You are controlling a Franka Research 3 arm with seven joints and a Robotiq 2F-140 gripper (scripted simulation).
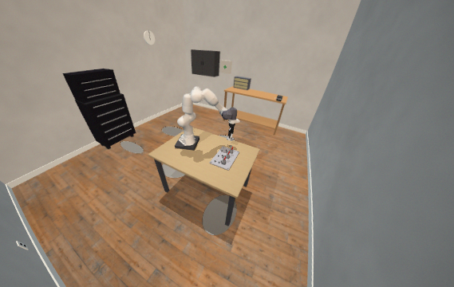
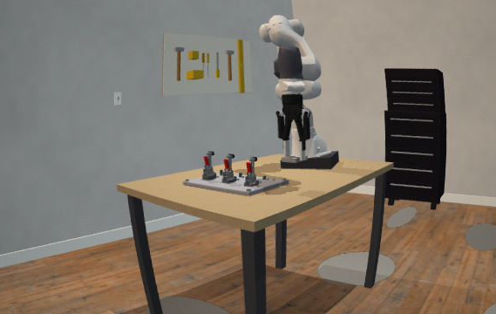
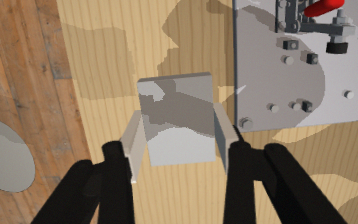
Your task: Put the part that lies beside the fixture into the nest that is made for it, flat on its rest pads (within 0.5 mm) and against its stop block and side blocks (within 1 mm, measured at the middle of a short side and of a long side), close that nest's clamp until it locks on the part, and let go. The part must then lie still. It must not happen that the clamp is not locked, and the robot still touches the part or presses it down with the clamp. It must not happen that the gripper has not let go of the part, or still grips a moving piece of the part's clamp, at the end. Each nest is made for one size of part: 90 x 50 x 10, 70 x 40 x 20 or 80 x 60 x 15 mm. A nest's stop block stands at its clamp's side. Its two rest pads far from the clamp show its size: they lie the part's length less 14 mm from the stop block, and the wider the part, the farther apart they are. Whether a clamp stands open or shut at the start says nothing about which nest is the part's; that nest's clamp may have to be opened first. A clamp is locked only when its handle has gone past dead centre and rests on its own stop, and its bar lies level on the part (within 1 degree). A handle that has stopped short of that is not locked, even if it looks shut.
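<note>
Now: the grey fixture plate 240 mm to the right of my hand, 130 mm below it and 90 mm ahead of it. Round my hand: grey part: 30 mm below; then clamp: 340 mm to the right, 130 mm ahead, 70 mm below.
</note>
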